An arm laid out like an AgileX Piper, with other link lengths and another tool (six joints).
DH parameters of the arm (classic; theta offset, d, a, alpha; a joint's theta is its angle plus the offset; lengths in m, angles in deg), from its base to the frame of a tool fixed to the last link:
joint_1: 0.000 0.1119 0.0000 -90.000
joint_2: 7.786 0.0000 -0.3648 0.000
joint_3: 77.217 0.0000 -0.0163 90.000
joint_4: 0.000 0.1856 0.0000 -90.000
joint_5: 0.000 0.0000 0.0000 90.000
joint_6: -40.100 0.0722 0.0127 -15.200
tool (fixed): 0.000 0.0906 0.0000 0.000
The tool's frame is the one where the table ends.
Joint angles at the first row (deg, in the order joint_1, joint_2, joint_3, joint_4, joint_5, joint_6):
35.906, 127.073, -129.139, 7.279, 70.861, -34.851
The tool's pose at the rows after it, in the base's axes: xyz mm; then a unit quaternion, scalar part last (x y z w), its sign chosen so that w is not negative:
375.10 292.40 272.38 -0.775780 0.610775 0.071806 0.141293
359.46 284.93 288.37 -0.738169 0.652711 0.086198 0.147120
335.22 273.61 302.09 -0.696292 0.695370 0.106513 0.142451
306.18 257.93 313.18 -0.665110 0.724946 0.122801 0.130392
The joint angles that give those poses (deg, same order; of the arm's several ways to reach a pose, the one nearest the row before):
36.119, 124.281, -127.610, 6.088, 70.865, -25.698
36.367, 120.719, -124.370, 5.310, 70.957, -18.529
36.748, 115.987, -118.535, 4.911, 70.954, -10.990
37.111, 110.594, -111.366, 4.863, 70.957, -5.654

